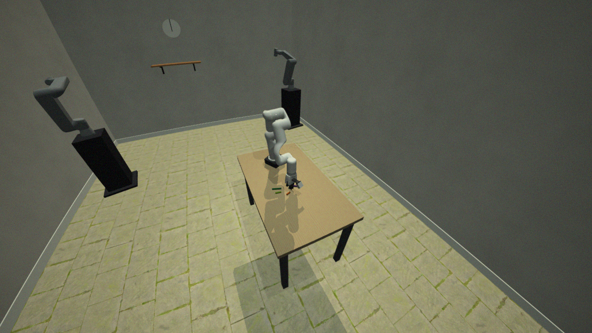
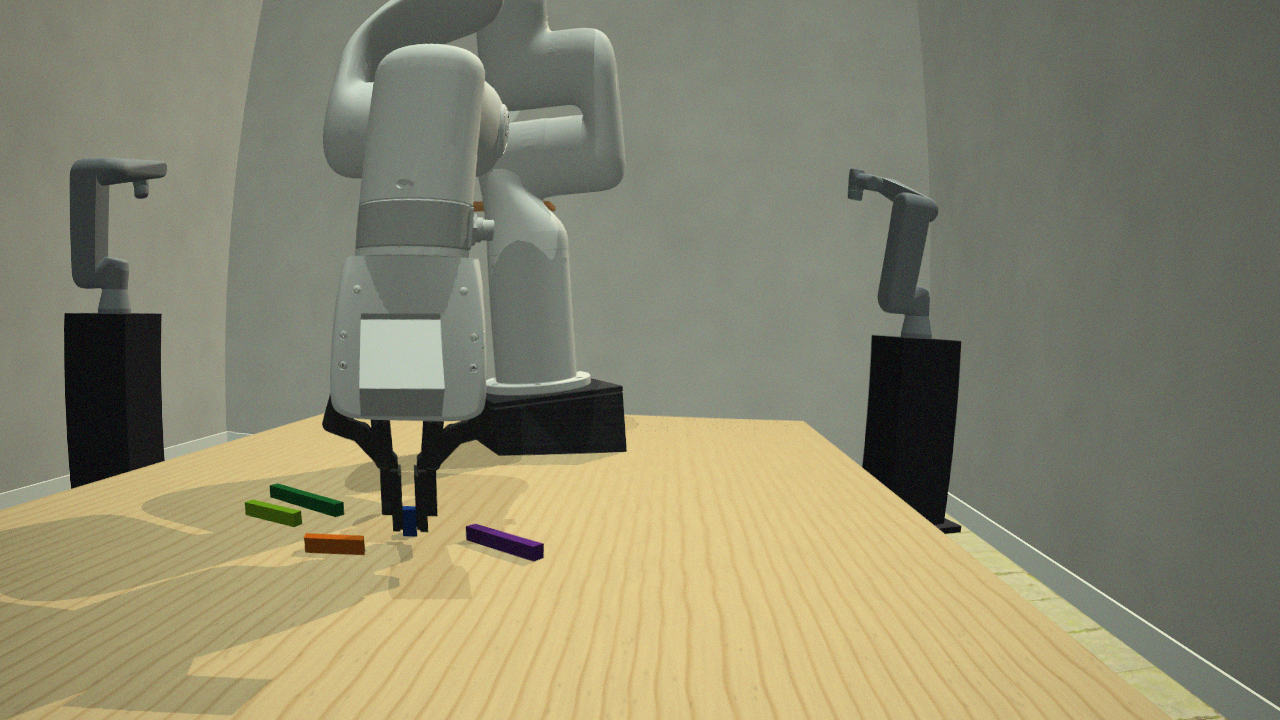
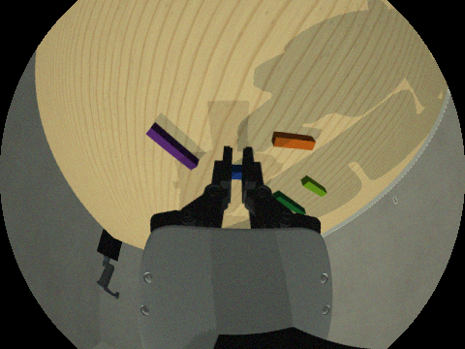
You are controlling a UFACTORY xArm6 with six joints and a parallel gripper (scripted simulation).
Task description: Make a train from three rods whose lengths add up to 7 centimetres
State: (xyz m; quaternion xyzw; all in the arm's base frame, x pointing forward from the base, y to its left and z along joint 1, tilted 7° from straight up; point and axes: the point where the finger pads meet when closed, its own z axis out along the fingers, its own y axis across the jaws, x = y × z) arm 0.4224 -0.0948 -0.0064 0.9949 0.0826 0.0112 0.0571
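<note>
The orange rod is 50 mm to the right of my hand, 30 mm below it and 30 mm ahead of it. The rest, counted from my hand: lime rod 110 mm to the right, 30 mm below, 30 mm behind; purple rod 60 mm to the left, 30 mm below; green rod 100 mm to the right, 80 mm behind, 30 mm below.
</note>
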